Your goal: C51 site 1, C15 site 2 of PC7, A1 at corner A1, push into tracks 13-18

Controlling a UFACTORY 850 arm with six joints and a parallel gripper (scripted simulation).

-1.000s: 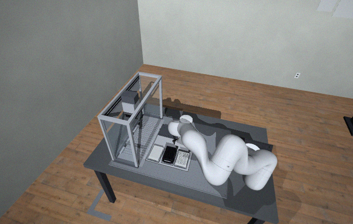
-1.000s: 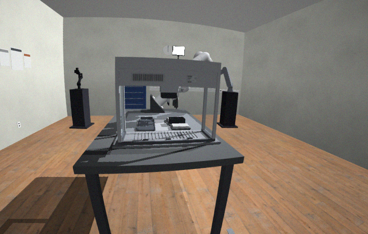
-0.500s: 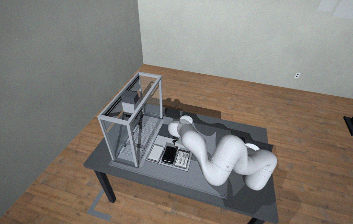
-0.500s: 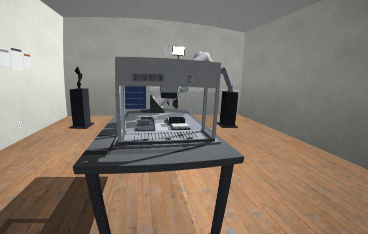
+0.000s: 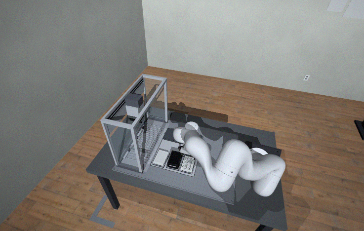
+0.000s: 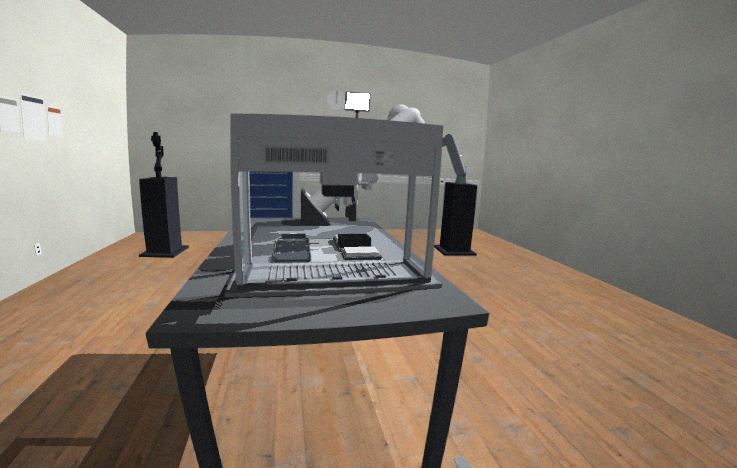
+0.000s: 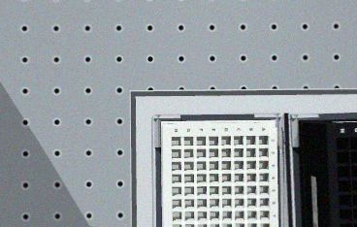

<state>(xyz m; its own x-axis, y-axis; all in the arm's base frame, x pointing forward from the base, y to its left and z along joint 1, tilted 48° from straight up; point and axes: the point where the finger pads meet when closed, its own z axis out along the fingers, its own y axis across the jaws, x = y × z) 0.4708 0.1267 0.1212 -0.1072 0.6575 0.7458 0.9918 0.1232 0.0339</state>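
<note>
The white 96-well plate C15 lies 100 mm below my hand. From my hand the other things lie so: nest S1: 110 mm below; black deep-well block C51: 110 mm ahead, 10 mm to the left, 80 mm below; nest S2: 110 mm ahead, 10 mm to the left, 110 mm below.
</note>
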